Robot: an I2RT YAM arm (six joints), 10 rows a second.
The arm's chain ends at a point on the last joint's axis. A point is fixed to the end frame.
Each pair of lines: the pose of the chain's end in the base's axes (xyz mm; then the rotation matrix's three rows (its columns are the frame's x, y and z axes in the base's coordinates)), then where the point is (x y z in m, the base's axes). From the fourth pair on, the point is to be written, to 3 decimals.
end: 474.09, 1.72, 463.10; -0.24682, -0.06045, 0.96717; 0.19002, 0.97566, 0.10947; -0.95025, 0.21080, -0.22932
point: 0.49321 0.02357 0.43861
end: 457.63, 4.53, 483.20; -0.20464, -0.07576, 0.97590; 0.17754, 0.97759, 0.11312; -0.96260, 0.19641, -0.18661
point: 0.47771 0.02622 0.45935
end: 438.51, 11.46, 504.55; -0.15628, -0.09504, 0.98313; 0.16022, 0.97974, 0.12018; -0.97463, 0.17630, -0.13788
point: 0.45959 0.03298 0.48142
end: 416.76, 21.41, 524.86; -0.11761, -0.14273, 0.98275; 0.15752, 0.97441, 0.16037; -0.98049, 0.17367, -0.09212
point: 0.438 0.044 0.503
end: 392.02, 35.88, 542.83; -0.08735, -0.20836, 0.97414; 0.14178, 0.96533, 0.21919; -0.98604, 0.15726, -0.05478
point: 0.413 0.059 0.521
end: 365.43, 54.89, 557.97; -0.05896, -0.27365, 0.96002; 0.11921, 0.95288, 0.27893; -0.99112, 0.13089, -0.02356
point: 0.385 0.079 0.537
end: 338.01, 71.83, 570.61; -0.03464, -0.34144, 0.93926; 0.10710, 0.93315, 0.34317; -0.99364, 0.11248, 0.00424
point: 0.357 0.097 0.550
